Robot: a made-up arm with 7 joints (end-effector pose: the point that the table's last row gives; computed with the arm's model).
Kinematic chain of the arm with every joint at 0, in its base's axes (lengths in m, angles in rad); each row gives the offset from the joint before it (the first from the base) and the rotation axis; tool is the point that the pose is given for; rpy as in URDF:
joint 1: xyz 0 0 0.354 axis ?
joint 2: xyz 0 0 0 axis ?
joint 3: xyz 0 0 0.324 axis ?
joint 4: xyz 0.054 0 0 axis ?
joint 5: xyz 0.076 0 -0.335 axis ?
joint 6: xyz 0 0 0 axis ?
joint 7: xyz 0.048 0 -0.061 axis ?
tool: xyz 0 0 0 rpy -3.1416 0 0
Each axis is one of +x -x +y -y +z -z.
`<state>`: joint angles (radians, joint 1 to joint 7).
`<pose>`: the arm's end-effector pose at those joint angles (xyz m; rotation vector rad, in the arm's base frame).
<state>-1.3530 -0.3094 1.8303 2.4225 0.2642 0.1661 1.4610</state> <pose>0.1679 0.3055 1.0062 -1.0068 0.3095 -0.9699</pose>
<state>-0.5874 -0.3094 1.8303 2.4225 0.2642 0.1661 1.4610</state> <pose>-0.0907 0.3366 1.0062 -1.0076 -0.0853 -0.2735</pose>
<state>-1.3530 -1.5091 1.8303 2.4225 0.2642 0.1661 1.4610</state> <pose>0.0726 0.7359 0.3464 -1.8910 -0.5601 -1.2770</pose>
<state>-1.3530 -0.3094 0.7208 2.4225 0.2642 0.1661 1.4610</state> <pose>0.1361 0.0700 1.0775 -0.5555 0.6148 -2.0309</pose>
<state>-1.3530 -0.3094 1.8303 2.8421 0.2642 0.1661 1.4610</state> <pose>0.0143 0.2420 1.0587 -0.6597 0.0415 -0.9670</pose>
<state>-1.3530 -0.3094 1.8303 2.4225 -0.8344 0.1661 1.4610</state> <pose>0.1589 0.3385 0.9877 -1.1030 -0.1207 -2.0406</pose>
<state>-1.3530 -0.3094 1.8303 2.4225 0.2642 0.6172 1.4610</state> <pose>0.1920 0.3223 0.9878 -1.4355 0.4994 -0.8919</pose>
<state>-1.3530 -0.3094 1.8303 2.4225 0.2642 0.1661 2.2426</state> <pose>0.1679 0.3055 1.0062 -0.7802 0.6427 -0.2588</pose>
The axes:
joint 1: +z
joint 2: +y
joint 3: +z
joint 4: -y
joint 5: -z
joint 6: +y
joint 7: -z

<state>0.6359 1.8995 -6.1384 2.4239 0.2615 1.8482 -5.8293</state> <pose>0.3500 0.3329 -0.1085 2.2062 0.1285 -1.7707</pose>
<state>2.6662 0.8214 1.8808 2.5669 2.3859 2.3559 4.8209</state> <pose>-0.4280 0.1097 0.8736 0.5294 1.7876 1.4795</pose>
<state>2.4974 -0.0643 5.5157 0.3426 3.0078 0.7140 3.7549</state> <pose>-0.0445 0.2654 0.3287 -1.6761 -1.2033 -0.4267</pose>
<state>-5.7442 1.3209 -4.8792 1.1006 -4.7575 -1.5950 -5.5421</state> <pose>0.0757 0.4292 0.3070 -2.2903 1.7778 -0.3913</pose>
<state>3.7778 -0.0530 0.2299 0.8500 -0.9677 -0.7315 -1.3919</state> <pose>-0.1993 -0.3352 0.5571 1.7267 0.3773 -0.4821</pose>
